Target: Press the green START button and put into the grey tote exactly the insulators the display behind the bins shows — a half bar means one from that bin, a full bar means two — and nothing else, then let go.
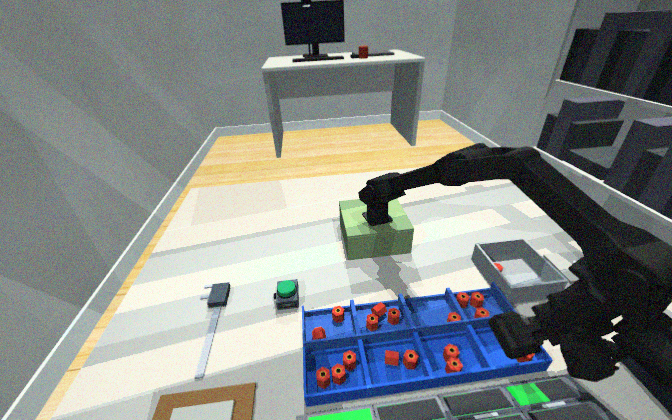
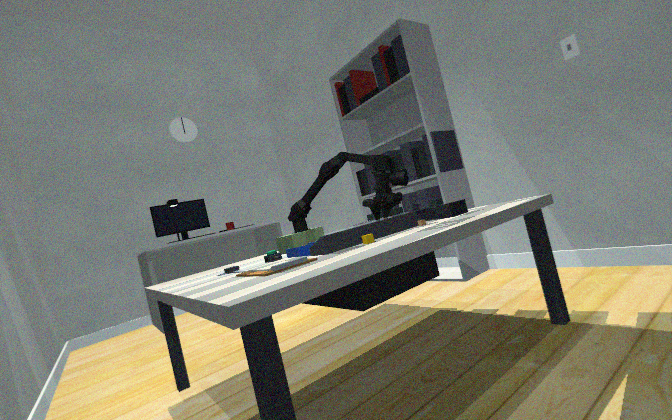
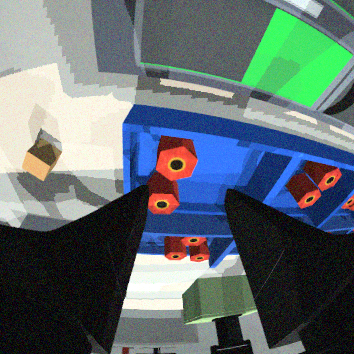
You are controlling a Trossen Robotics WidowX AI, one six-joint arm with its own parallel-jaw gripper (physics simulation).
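Frame: origin at the arm's base, x ahead, y left, z up, level; centimetres.
Seen in the pictures: gripper, between the fingertips: (image 3: 187, 194); arm's base, origin of its link: (image 1: 377, 217) (image 2: 301, 231) (image 3: 225, 316).
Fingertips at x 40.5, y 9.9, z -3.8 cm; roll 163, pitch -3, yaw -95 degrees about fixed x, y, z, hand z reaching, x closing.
Observation:
Offsets run from my fingertips to a thing's middle. "spot": to the spot under its first point.
The green START button @(dx -28.8, dy -37.8, dz -2.5 cm) (image 1: 286, 288) (image 2: 271, 253) stands left of the blue bins (image 1: 425, 383) (image 3: 200, 124). The grey tote @(dx -16.0, dy +15.0, dz -1.9 cm) (image 1: 536, 288) stands behind their right end with a red insulator @(spot: dx -17.6, dy +11.5, dz -1.6 cm) (image 1: 498, 267) inside. The display (image 1: 420, 410) (image 3: 195, 40) shows green half bars @(dx +7.6, dy -3.1, dz -2.1 cm) (image 1: 527, 394) (image 3: 300, 60) and, at its left, another green bar @(spot: dx +0.5, dy -33.9, dz -0.1 cm) (image 1: 345, 415), partly cut off. My gripper (image 3: 187, 194) is open and empty over the end bin in the display-side row. Two insulators lie there: one insulator @(dx +1.0, dy +0.5, dz -2.8 cm) (image 3: 176, 162) nearer the display, another insulator @(dx -2.6, dy +1.7, dz -2.8 cm) (image 3: 162, 202) beside the left fingertip. The fingertips' height is unclear.
The arm rises from a green block (image 1: 375, 245) (image 3: 215, 300) behind the bins. A caliper @(dx -27.7, dy -55.9, dz -3.6 cm) (image 1: 218, 295) and a brown-edged board @(spot: dx -9.6, dy -48.8, dz -4.0 cm) (image 1: 245, 395) lie to the left. A tan block (image 3: 40, 165) (image 2: 421, 222) lies beyond the bins' end; a yellow block @(dx +15.1, dy -30.8, dz -3.2 cm) (image 2: 368, 238) is behind the display.

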